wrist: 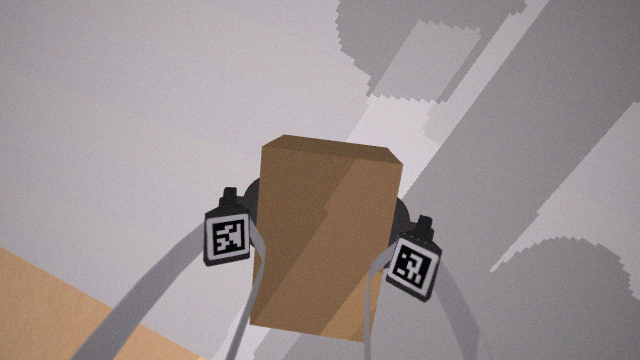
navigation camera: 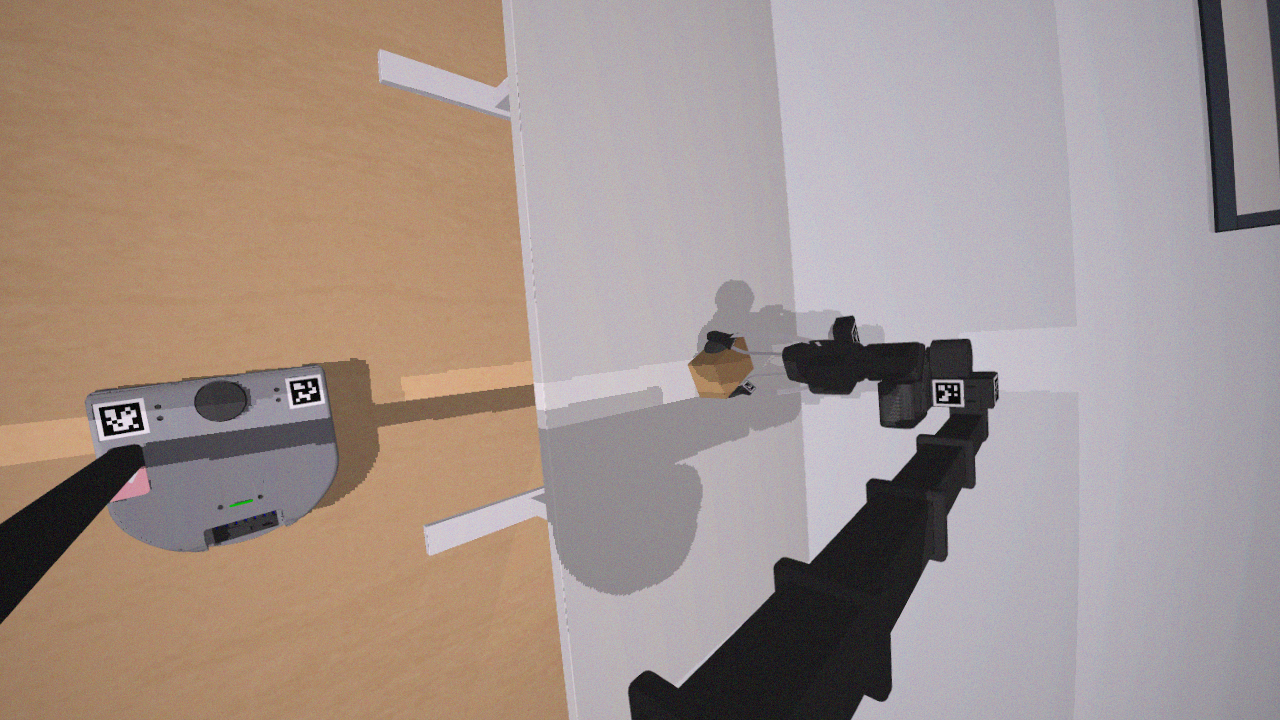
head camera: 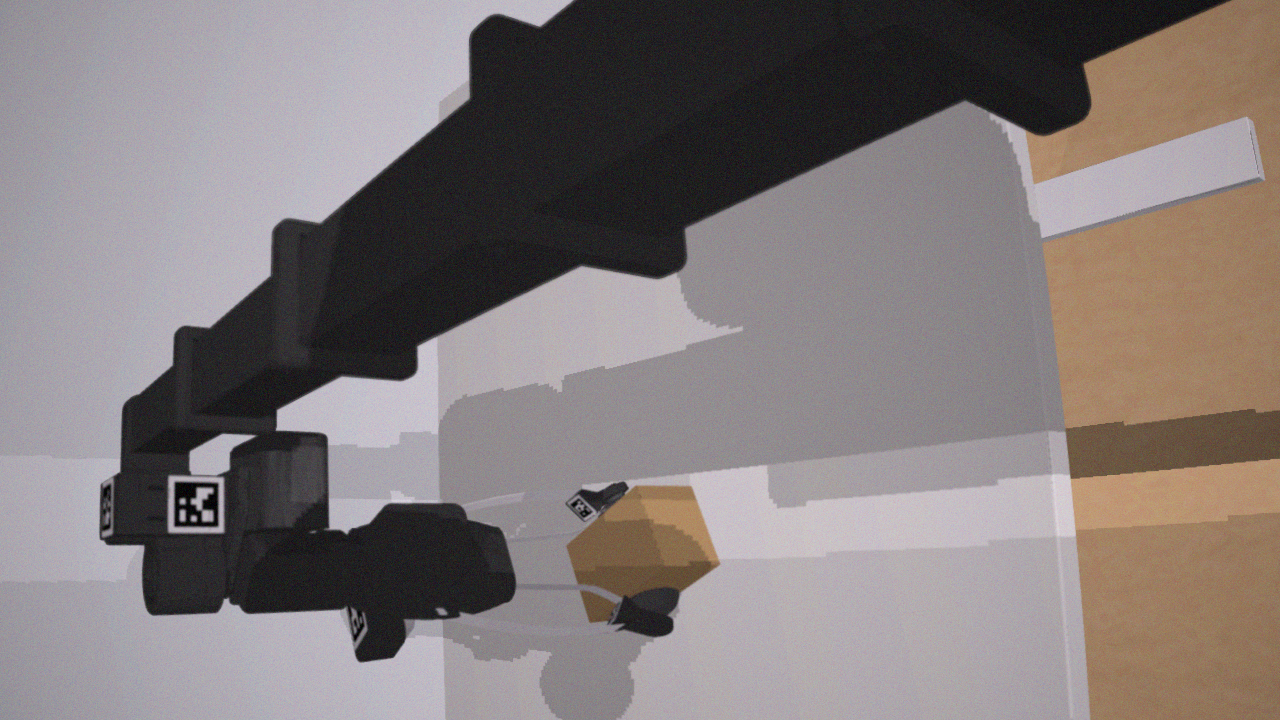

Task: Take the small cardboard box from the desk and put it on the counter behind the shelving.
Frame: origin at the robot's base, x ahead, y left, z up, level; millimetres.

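Seen in the pictures: robot's base, origin of the base link: [navigation camera: 222, 399].
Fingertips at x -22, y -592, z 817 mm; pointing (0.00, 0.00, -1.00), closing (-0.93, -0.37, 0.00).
Observation:
Offsets run from my fingertips to a thing's top centre. "spot": to the spot under its first point. Level surfaces: height alone.
The small cardboard box @(2 mm back, 5 mm left, 46 mm up) [head camera: 662, 528] [navigation camera: 716, 376] [wrist: 325, 240] is a plain brown block. My gripper [head camera: 637, 552] [navigation camera: 729, 365] [wrist: 326, 208] is shut on it, with one fingertip pressed against each side. The box is over the white desk @(97 mm down) [head camera: 895, 626] [navigation camera: 644, 179] [wrist: 125, 125] and looks raised off its top; the height of the gap is hard to tell. In the head view it looks tilted. The fingertips are partly hidden behind the box in the wrist view. The counter and the shelving do not show in these views.
My extended arm [head camera: 402, 241] [navigation camera: 805, 626] crosses above the desk. My base [navigation camera: 214, 456] stands on the wooden floor @(817 mm down) [head camera: 1163, 313] [navigation camera: 268, 223] before the desk's long edge. White desk feet [head camera: 1154, 179] [navigation camera: 447, 85] stick out there. A pale wall [navigation camera: 1145, 447] with a dark frame @(spot: 274 mm ahead, 524 mm right, 620 mm up) [navigation camera: 1220, 134] is behind the desk.

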